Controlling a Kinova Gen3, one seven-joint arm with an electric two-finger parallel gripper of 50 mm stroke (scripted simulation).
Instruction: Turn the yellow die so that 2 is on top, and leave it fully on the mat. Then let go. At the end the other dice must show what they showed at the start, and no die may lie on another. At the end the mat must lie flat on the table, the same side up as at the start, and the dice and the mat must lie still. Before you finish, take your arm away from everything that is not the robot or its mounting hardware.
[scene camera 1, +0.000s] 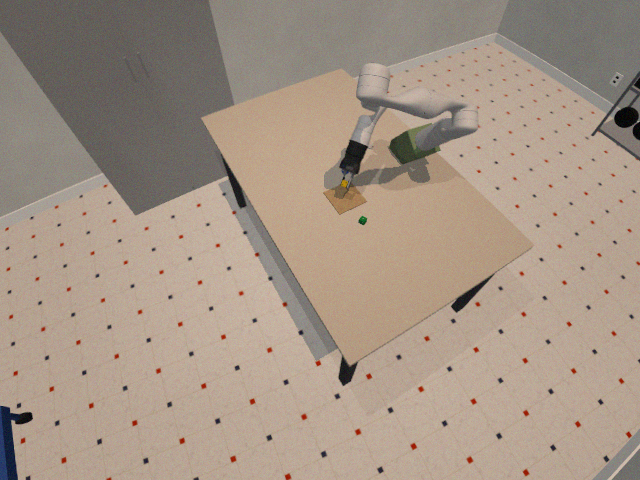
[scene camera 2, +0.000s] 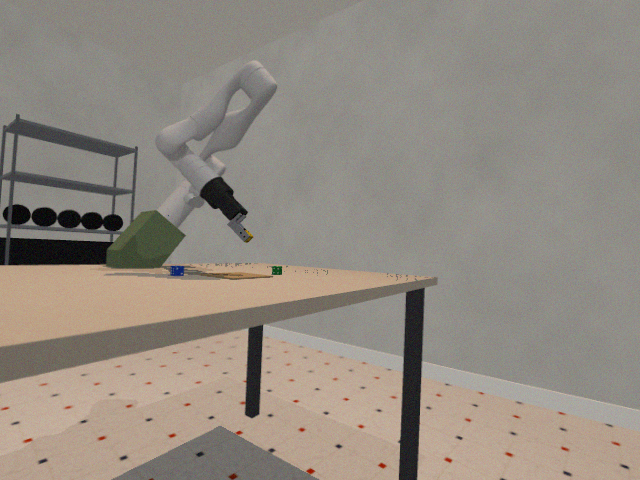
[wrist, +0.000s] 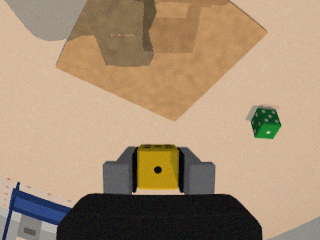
In view: the gripper (scene camera 2: 248, 239), a brown mat (scene camera 1: 343, 199), a yellow die (wrist: 157, 164) and a green die (wrist: 265, 123).
The brown mat also shows in the wrist view (wrist: 164, 63). The gripper also shows in the wrist view (wrist: 157, 162).
